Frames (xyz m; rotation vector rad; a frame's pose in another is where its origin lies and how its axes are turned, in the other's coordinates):
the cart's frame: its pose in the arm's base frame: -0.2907 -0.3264 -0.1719 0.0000 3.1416 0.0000
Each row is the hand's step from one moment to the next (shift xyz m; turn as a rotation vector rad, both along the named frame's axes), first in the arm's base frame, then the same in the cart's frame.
Working: the arm's base frame: its pose in the cart's frame: -0.2907 0.3264 -0.1719 0.0000 3.1416 0.0000

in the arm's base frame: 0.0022 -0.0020 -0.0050 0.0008 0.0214 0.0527
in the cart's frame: -0.0022 -0.0020 0.0050 -0.0008 0.0214 -0.0527
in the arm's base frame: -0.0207 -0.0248 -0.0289 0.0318 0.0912 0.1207
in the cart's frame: 0.0207 -0.0248 0.0289 -0.0318 0.0912 -0.1207
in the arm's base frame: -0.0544 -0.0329 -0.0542 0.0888 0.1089 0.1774
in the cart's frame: 0.0544 -0.0329 0.0542 -0.0888 0.1089 -0.1774
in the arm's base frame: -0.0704 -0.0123 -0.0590 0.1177 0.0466 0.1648
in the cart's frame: 0.0704 -0.0123 0.0590 -0.1177 0.0466 -0.1648
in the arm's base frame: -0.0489 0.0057 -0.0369 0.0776 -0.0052 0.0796
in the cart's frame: 0.0489 0.0057 0.0369 -0.0776 -0.0052 -0.0796
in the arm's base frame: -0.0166 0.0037 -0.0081 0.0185 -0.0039 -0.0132
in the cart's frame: 0.0166 0.0037 0.0081 -0.0185 -0.0039 0.0132
